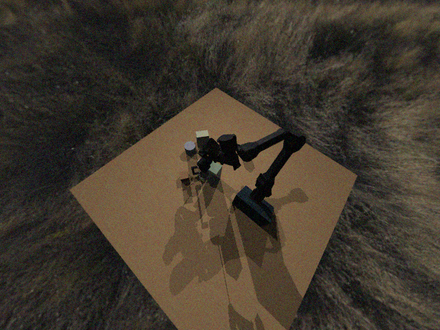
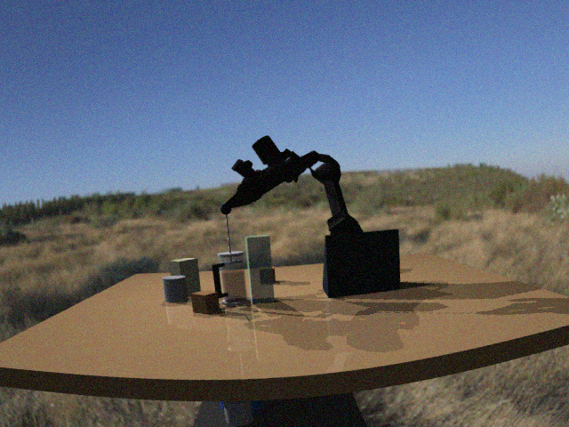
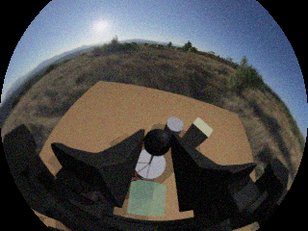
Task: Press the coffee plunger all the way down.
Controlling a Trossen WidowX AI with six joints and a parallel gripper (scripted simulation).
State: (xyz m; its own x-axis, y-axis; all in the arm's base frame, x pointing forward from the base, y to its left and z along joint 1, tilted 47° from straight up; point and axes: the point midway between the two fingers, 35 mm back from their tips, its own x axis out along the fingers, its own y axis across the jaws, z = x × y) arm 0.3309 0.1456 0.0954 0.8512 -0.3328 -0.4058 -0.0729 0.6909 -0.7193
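Now: the glass coffee press 13 cm below my gripper tip and 1 cm to the left of it. Round my gripper tip: tall pale green block 17 cm below, 9 cm behind, 1 cm to the right.
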